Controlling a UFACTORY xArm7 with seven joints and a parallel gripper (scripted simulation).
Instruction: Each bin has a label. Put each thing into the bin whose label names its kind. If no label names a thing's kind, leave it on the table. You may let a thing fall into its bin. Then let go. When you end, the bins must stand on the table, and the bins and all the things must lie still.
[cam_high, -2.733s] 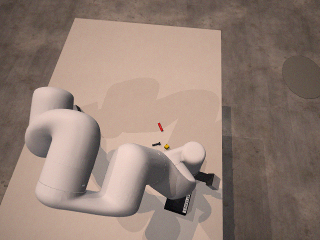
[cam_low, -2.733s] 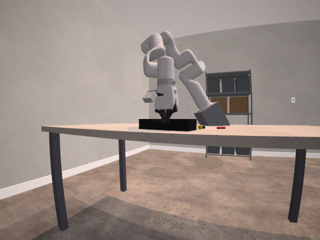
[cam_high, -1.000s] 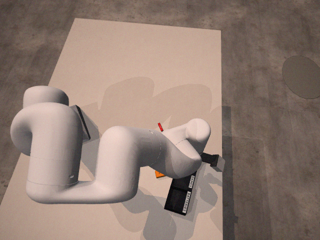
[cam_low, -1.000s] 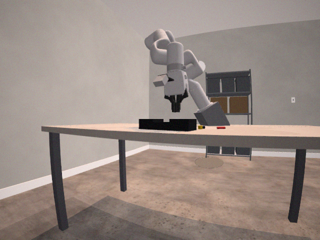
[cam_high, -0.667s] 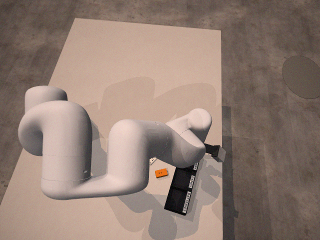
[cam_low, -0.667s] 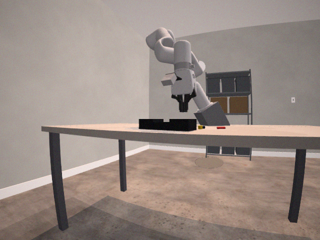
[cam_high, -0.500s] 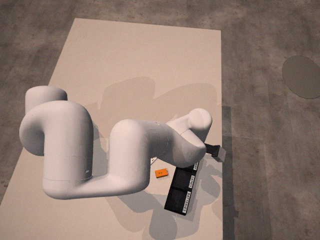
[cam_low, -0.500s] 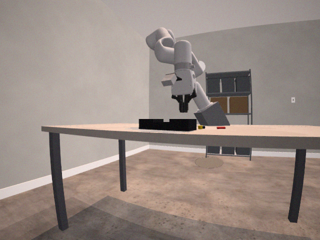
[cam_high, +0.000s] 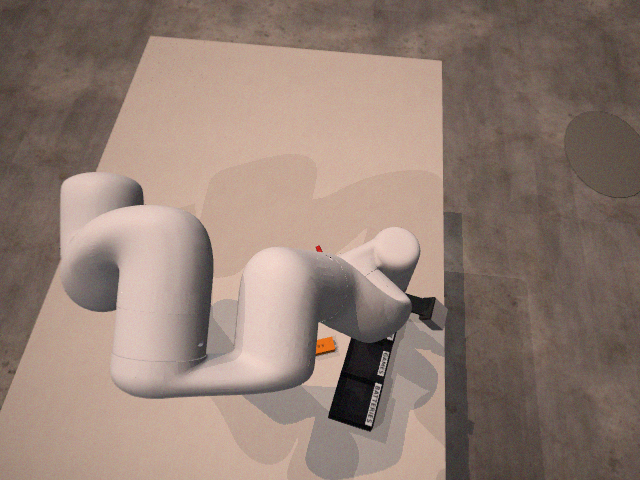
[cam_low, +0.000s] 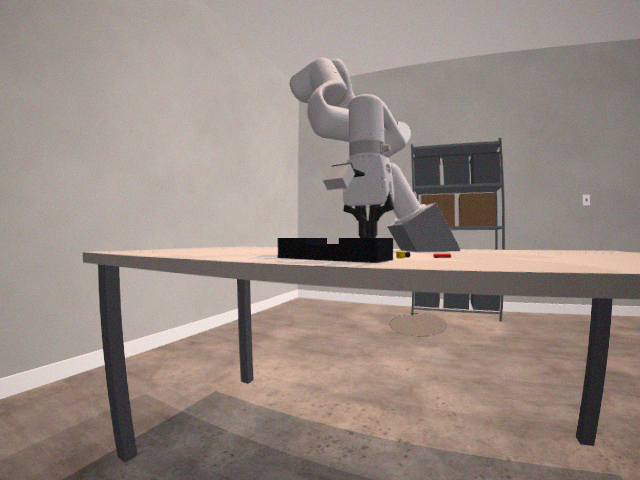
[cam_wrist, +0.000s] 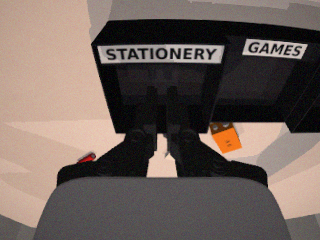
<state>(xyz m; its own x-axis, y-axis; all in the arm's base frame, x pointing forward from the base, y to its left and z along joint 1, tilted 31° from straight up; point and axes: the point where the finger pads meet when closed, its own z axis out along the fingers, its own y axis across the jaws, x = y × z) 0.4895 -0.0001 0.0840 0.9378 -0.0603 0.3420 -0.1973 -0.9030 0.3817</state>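
Right now the orange battery is 90 mm behind my hand, 60 mm to the right of it and 50 mm below it. Round my hand: black screw 130 mm behind, 70 mm to the left, 60 mm below; yellow die 90 mm behind, 60 mm to the left, 50 mm below; black nut 80 mm behind, 60 mm below, 10 mm to the left.
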